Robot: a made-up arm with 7 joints.
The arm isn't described. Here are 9 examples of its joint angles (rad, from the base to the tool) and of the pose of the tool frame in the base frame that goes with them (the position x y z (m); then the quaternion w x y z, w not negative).
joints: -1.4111 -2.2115 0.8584 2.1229 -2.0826 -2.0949 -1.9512
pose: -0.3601 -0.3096 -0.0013 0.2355 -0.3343 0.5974 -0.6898
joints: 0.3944 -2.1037 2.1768 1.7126 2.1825 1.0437 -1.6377
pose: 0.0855 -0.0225 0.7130 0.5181 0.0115 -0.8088 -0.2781
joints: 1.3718 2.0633 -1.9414 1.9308 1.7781 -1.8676 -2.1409
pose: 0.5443 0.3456 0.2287 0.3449 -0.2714 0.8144 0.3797
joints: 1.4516 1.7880 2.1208 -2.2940 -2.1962 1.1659 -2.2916
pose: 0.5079 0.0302 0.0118 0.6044 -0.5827 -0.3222 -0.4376
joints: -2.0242 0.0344 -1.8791 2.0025 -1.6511 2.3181 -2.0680
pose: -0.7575 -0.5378 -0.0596 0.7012 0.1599 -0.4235 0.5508
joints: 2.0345 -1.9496 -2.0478 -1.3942 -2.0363 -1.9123 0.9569
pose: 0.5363 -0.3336 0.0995 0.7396 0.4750 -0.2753 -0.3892
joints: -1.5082 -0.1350 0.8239 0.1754 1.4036 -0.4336 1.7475
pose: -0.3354 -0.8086 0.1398 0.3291 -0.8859 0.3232 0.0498
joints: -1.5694 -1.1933 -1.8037 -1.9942 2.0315 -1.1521 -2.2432
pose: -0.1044 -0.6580 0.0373 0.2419 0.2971 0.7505 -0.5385
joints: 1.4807 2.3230 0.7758 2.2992 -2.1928 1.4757 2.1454
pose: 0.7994 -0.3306 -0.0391 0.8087 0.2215 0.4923 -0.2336
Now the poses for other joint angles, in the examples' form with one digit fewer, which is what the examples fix.
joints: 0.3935 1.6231 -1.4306 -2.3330 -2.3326 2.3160 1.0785
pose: -0.163 -0.449 0.336 0.199 -0.471 0.435 0.741
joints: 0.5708 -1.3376 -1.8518 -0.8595 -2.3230 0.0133 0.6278
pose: 0.310 -0.535 0.305 0.258 0.352 -0.129 -0.891
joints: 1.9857 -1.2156 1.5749 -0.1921 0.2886 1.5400 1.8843
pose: 0.020 0.109 -0.271 0.637 0.079 0.334 0.690
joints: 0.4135 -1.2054 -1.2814 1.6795 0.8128 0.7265 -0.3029
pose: 0.241 -0.401 0.874 0.665 0.235 0.581 0.407
